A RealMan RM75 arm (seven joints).
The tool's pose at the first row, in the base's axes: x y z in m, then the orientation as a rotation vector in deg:
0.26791, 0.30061, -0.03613, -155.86, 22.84, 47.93
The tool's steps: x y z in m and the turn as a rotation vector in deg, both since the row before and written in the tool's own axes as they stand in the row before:
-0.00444, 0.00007, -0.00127, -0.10, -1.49, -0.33
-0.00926, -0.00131, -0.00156, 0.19, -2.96, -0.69
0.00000, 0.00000, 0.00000, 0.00, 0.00, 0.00
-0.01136, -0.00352, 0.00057, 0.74, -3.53, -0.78
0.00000, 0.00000, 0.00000, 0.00, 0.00, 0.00
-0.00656, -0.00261, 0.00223, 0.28, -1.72, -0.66
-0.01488, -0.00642, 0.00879, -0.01, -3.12, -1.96
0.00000, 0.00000, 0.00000, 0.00, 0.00, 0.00
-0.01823, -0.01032, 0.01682, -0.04, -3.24, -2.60
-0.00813, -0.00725, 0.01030, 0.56, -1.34, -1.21
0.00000, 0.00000, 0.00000, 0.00, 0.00, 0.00
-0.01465, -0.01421, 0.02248, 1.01, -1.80, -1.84
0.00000, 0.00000, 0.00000, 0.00, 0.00, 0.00
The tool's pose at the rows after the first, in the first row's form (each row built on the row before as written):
0.26499, 0.30093, -0.03256, -155.15, 22.04, 49.86
0.25898, 0.30317, -0.02558, -153.32, 20.52, 53.47
0.25898, 0.30317, -0.02558, -153.32, 20.52, 53.47
0.25116, 0.30821, -0.01815, -150.57, 18.96, 57.49
0.25116, 0.30821, -0.01815, -150.57, 18.96, 57.49
0.24586, 0.31212, -0.01476, -149.24, 17.79, 59.35
0.23175, 0.32254, -0.00907, -147.12, 14.44, 62.62
0.23175, 0.32254, -0.00907, -147.12, 14.44, 62.62
0.21101, 0.33894, -0.00430, -144.73, 10.23, 65.73
0.20026, 0.34923, -0.00250, -143.18, 8.64, 66.72
0.20026, 0.34923, -0.00250, -143.18, 8.64, 66.72
0.17821, 0.37000, -0.00043, -140.80, 6.40, 67.82
0.17821, 0.37000, -0.00043, -140.80, 6.40, 67.82

